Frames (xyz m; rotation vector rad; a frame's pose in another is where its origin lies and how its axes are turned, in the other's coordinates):
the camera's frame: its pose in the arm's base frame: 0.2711 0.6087 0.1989 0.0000 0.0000 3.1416
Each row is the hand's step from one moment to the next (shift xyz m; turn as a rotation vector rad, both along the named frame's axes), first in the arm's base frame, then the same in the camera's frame.
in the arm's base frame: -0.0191 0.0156 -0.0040 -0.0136 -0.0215 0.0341
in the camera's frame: 0.0191 -0.0156 -0.0040 0.0136 0.0215 0.0341
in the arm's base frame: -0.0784 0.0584 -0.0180 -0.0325 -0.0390 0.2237
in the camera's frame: 0.0784 -0.0584 -0.0180 0.0325 0.0390 0.2237
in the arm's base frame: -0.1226 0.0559 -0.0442 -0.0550 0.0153 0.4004
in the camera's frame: 0.1226 -0.0559 -0.0442 0.0550 -0.0153 0.4004
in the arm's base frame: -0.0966 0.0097 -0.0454 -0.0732 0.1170 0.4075
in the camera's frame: 0.0966 -0.0097 -0.0454 0.0732 -0.1170 0.4075
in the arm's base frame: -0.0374 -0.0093 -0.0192 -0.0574 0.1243 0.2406
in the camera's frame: 0.0374 0.0093 -0.0192 0.0574 -0.1243 0.2406
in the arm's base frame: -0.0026 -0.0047 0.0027 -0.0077 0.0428 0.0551
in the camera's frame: 0.0026 0.0047 0.0027 0.0077 -0.0428 0.0551
